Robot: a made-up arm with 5 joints.
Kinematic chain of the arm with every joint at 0, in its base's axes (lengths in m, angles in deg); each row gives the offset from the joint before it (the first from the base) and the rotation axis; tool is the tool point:
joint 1: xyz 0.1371 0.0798 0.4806 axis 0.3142 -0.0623 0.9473
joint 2: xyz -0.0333 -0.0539 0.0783 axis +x
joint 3: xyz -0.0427 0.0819 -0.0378 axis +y
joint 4: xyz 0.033 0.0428 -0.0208 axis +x
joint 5: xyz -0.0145 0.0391 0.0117 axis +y
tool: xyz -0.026 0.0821 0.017
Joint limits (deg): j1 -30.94..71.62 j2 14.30..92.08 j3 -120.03..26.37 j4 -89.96..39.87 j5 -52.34..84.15
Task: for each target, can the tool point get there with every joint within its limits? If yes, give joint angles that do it. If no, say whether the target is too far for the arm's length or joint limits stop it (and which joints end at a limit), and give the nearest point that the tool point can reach.
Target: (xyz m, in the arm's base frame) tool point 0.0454 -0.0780 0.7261
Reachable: yes | joints 60.25 65.58 -60.02 28.73 -21.01
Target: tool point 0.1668 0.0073 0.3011
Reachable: no: joint limits stop it (at a limit: joint 1, joint 2, joint 4, joint 5) | nearest point 0.1834 0.1670 0.4172 | short by 0.198 m
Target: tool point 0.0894 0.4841 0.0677
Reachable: no: too far | nearest point 0.1112 0.2634 0.4055 | short by 0.404 m
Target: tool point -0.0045 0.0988 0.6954
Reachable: yes | joints 55.03 66.54 -9.75 -77.99 59.48
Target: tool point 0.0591 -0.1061 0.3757
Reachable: no: joint limits stop it (at a limit: joint 1, joint 2, joint 3, joint 4, joint 5) | nearest point -0.0251 -0.0021 0.4268 | short by 0.143 m
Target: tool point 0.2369 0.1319 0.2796
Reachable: no: joint limits stop it (at a limit: joint 1, joint 2, joint 4, joint 5) | nearest point 0.1773 0.1708 0.4132 | short by 0.151 m
